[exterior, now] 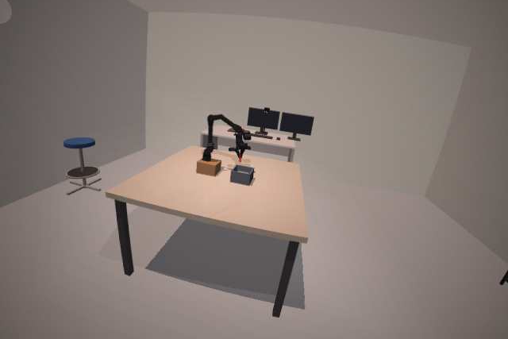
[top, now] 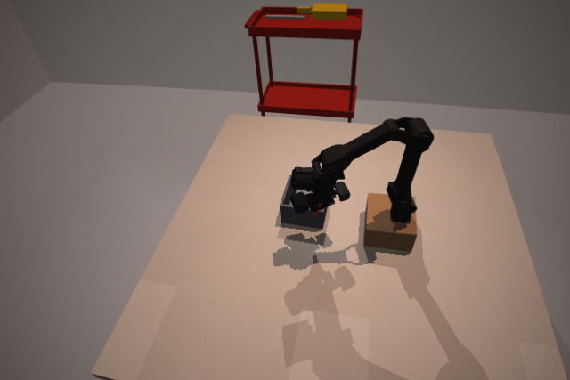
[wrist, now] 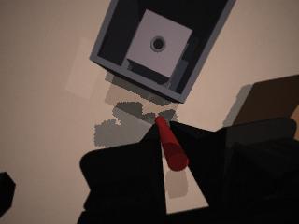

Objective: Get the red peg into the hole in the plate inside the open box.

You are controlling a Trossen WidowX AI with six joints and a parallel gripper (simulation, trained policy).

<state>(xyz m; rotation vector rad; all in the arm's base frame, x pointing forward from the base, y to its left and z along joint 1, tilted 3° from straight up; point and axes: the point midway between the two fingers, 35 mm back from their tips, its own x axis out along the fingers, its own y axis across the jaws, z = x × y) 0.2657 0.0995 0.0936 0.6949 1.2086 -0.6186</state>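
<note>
My gripper tip is now 110 mm to the left of the plate, 100 mm above it and 70 mm short of it. The rest, counted from my gripper tip: grey box 120 mm below, 110 mm to the right, 70 mm ahead; then red peg 10 mm above.
</note>
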